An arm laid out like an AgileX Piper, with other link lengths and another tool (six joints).
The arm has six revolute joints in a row. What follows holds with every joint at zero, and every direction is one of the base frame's. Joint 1 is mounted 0.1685 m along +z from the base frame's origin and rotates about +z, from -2.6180 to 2.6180 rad. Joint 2 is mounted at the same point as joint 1 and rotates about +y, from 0.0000 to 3.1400 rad. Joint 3 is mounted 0.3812 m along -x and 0.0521 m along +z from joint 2 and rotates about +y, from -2.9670 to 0.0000 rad. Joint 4 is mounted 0.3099 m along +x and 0.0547 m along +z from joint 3 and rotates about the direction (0.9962, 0, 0.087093), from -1.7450 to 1.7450 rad. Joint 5 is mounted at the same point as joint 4 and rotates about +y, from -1.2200 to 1.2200 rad. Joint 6 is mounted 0.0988 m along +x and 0.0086 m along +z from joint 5 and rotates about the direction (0.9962, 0, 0.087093), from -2.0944 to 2.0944 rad. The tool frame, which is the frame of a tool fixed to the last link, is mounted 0.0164 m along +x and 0.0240 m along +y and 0.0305 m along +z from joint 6; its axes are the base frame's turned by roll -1.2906, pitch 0.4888 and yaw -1.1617 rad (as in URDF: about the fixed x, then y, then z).
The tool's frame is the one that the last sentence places.
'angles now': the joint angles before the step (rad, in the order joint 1, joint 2, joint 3, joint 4, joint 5, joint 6). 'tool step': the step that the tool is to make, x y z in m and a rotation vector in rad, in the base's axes. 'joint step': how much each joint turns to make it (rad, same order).
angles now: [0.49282 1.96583 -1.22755 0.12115 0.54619 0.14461]
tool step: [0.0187 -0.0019 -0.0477 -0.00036 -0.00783 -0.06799]
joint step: [-0.01052 0.10108 0.00320 -0.03074 -0.11534 0.07339]
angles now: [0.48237 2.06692 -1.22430 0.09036 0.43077 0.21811]
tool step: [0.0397 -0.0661 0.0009 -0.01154 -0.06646 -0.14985]
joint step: [-0.12874 0.00836 -0.00421 -0.10461 -0.06174 0.09972]
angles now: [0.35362 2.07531 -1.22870 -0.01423 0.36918 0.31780]
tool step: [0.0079 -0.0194 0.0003 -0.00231 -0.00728 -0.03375]
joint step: [-0.03722 0.00036 -0.00012 -0.00766 -0.00634 0.00210]
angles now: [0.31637 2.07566 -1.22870 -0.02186 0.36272 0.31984]
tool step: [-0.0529 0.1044 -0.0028 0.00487 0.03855 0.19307]
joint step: [0.20910 0.00080 0.00002 0.03190 0.03230 -0.00673]
